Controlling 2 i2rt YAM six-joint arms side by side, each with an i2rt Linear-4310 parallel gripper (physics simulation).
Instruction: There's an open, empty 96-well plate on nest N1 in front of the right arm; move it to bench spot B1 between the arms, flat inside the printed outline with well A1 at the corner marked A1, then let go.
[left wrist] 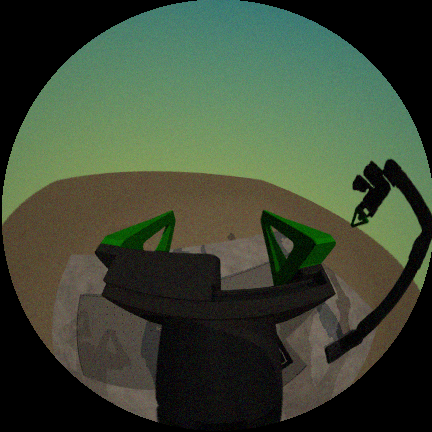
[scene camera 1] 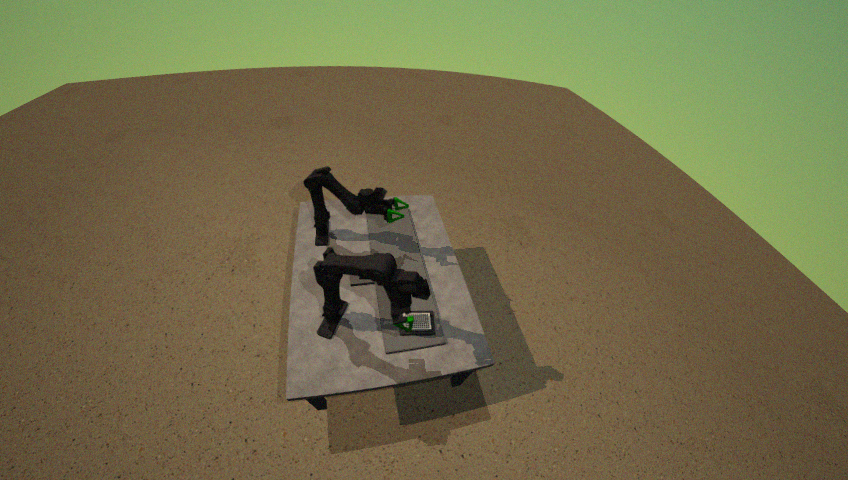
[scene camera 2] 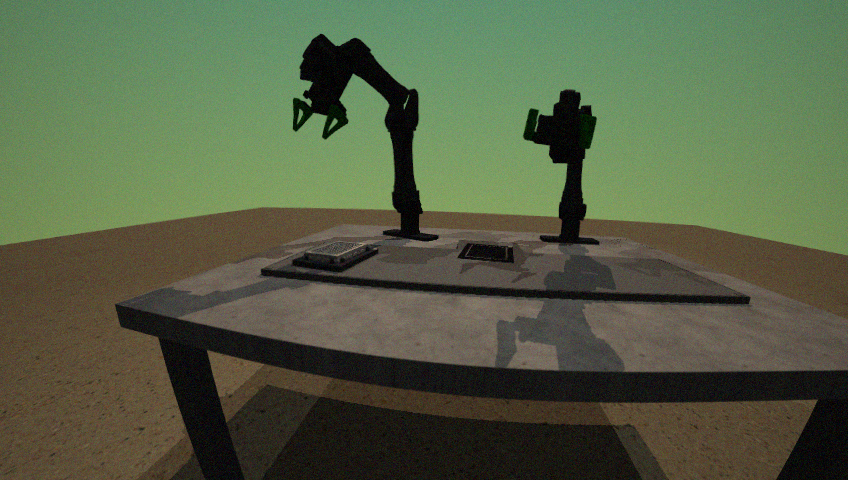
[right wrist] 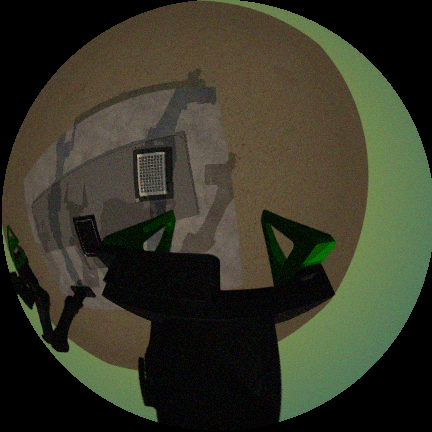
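Seen in the pictures: left gripper, between the fingertips: [left wrist: 217, 214] [scene camera 1: 406, 211] [scene camera 2: 555, 114]; right gripper, between the fingertips: [left wrist: 354, 222] [scene camera 1: 408, 320] [scene camera 2: 308, 134] [right wrist: 217, 214]; left arm's base, origin of its link: [scene camera 1: 322, 232] [scene camera 2: 568, 241] [right wrist: 81, 290]; right arm's base, origin of its link: [left wrist: 342, 345] [scene camera 1: 332, 318] [scene camera 2: 409, 236].
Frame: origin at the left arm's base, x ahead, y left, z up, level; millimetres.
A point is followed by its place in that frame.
The white 96-well plate [scene camera 1: 420, 321] {x 473, y -631, z 35 mm} [scene camera 2: 336, 250] {x 478, y -621, z 38 mm} [right wrist: 152, 173] {x 456, y -634, z 38 mm} sits on the dark nest N1 [scene camera 2: 325, 265] {x 541, y -612, z 23 mm} [right wrist: 170, 190] {x 395, y -677, z 25 mm}, at the left of scene camera 2. Bench spot B1 [scene camera 2: 486, 252] {x 310, y -304, z 15 mm} [right wrist: 87, 235] {x 306, y -304, z 15 mm} is a black pad with a thin pale outline; the right arm largely hides it in scene camera 1. The A1 mark is too small to read. My right gripper [scene camera 2: 309, 129] {x 377, y -747, z 301 mm} [right wrist: 217, 214] {x 377, y -747, z 301 mm} is open and empty, high above the table near the plate. My left gripper [scene camera 1: 398, 209] {x 451, y -192, z 319 mm} [scene camera 2: 559, 130] {x 451, y -192, z 319 mm} [left wrist: 217, 214] {x 451, y -192, z 319 mm} is open and empty, raised above the board's far end.
A thin grey board [scene camera 1: 410, 344] {x 413, y -728, z 13 mm} [scene camera 2: 654, 285] {x 497, y 15, z 13 mm} [left wrist: 115, 345] {x 392, y 41, z 13 mm} lies on the stone-like table [scene camera 1: 309, 374] {x -28, y -812, z 0 mm} [scene camera 2: 357, 333] {x 724, y -466, z 0 mm} and bears the nest and B1. The right arm [scene camera 1: 363, 266] {x 234, y -673, z 540 mm} reaches over the board's middle in scene camera 1. The left arm [scene camera 1: 339, 193] {x 135, y -89, z 356 mm} stands at the far end.
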